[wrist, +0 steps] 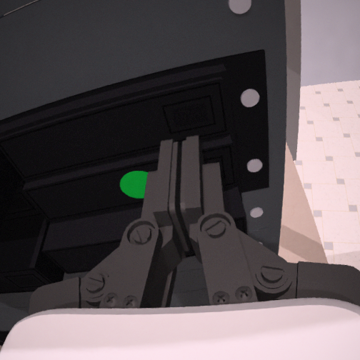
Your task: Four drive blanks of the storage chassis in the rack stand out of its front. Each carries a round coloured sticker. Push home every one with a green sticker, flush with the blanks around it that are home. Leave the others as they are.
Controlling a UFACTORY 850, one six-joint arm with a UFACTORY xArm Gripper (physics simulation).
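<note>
A black drive blank (pixel 95 187) with a round green sticker (pixel 134 184) shows left of my fingers in the wrist view. My gripper (pixel 186 161) is shut and empty, its fingertips in front of the right part of this blank; they hide part of it and the sticker's right edge. Whether the tips touch it cannot be told. Another dark blank (pixel 100 132) lies above it in the view, with a square outline near its right end. More dark blanks show below and at the lower left. No other coloured sticker shows.
The dark chassis flange (pixel 257 125) with round light holes runs down the right of the bay. A large dark grey panel (pixel 125 40) spans the top. A rack edge (pixel 293 75) stands to the right, with tiled floor (pixel 330 150) beyond it.
</note>
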